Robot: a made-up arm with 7 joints.
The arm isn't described. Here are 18 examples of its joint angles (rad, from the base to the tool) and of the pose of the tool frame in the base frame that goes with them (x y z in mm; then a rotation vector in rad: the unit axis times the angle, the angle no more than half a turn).
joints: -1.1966 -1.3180 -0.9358 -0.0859 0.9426 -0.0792 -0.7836
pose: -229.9 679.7 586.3 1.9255 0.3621 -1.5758
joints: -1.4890 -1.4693 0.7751 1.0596 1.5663 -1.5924 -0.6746
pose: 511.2 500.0 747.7 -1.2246 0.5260 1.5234
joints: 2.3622 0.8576 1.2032 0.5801 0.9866 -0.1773 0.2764
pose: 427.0 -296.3 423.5 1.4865 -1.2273 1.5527
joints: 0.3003 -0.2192 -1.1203 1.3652 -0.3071 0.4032 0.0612
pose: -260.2 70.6 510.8 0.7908 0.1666 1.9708
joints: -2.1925 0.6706 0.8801 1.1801 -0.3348 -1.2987 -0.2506
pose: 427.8 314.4 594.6 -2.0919 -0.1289 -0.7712
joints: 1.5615 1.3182 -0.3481 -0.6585 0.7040 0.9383 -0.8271
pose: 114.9 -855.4 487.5 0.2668 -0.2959 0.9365
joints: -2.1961 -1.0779 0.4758 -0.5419 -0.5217 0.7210 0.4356
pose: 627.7 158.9 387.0 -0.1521 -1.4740 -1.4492
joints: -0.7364 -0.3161 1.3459 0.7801 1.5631 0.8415 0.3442
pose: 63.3 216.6 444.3 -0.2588 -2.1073 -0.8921
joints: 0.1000 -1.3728 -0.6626 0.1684 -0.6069 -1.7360 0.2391
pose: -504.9 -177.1 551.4 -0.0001 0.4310 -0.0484
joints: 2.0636 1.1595 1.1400 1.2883 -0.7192 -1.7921 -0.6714
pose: 269.7 -431.1 695.5 -1.1795 1.4388 -1.2723
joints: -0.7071 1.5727 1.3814 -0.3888 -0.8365 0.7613 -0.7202
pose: 178.2 105.6 535.6 -0.4571 0.9989 0.8634
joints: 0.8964 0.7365 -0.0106 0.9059 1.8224 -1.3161 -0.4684
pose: -521.3 -359.4 313.5 0.1410 -0.9485 -1.1051
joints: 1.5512 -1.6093 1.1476 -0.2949 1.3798 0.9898 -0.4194
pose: -285.4 -305.1 516.4 2.0331 0.7116 -0.8568
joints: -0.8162 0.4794 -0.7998 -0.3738 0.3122 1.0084 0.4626
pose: -219.6 553.6 604.3 0.0916 0.7784 -0.8926
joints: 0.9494 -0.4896 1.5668 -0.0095 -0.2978 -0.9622 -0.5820
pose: -128.8 -243.9 269.4 1.3431 -1.0611 -0.0800
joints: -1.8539 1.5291 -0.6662 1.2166 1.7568 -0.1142 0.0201
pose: 539.4 592.8 505.0 -1.6858 0.9618 -2.1020
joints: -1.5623 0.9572 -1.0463 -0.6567 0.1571 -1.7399 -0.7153
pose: 755.5 514.0 546.1 1.3481 -1.5320 1.2790
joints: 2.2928 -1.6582 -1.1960 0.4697 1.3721 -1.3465 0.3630
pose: 605.3 -376.5 707.1 -2.0493 -0.0334 1.5623
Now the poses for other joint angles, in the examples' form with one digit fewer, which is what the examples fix.
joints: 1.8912 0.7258 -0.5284 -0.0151 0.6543 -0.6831 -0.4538
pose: 126 -890 639 -0.451 -0.761 0.489
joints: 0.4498 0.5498 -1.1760 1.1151 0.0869 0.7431 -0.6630
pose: -331 -152 383 0.710 1.397 1.083
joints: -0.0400 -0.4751 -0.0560 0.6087 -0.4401 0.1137 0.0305
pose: -207 43 475 0.272 -0.486 0.900
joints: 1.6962 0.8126 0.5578 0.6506 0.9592 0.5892 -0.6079
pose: 252 -353 491 0.679 -0.483 2.433
